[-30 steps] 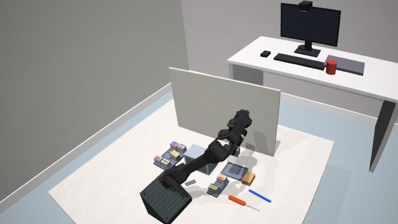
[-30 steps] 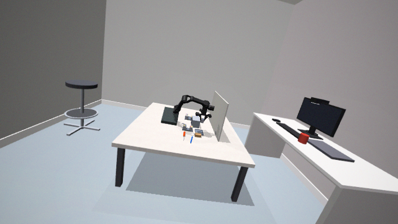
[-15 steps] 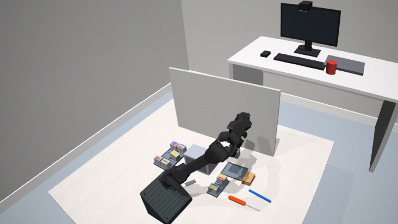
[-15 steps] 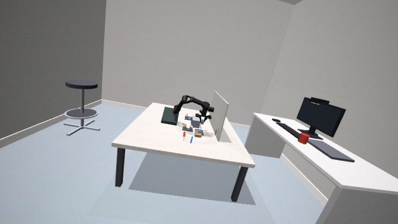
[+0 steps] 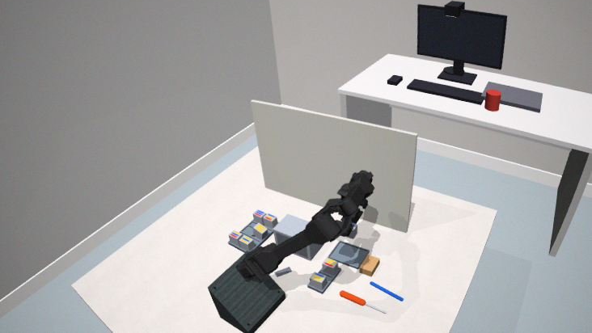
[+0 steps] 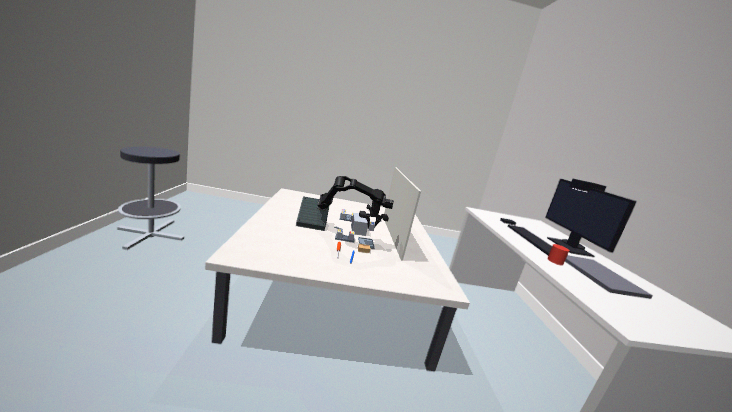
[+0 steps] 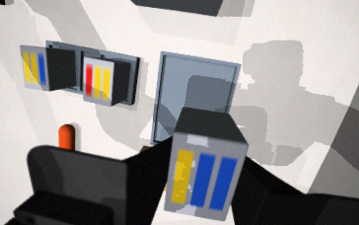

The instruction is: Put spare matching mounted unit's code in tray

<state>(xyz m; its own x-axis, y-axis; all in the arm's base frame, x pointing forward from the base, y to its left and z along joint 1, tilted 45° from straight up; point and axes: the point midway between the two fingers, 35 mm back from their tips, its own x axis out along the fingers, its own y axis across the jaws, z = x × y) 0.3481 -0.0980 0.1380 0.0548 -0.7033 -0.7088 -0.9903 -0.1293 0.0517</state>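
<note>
My gripper tip is 1 cm past the tray and 11 cm above it. From my gripper tip the other things lie so: tan block: 2 cm behind, 10 cm to the right, 10 cm below; then grey mounted unit: 7 cm behind, 19 cm to the left, 6 cm below; then grey spare block: 2 cm above.
</note>
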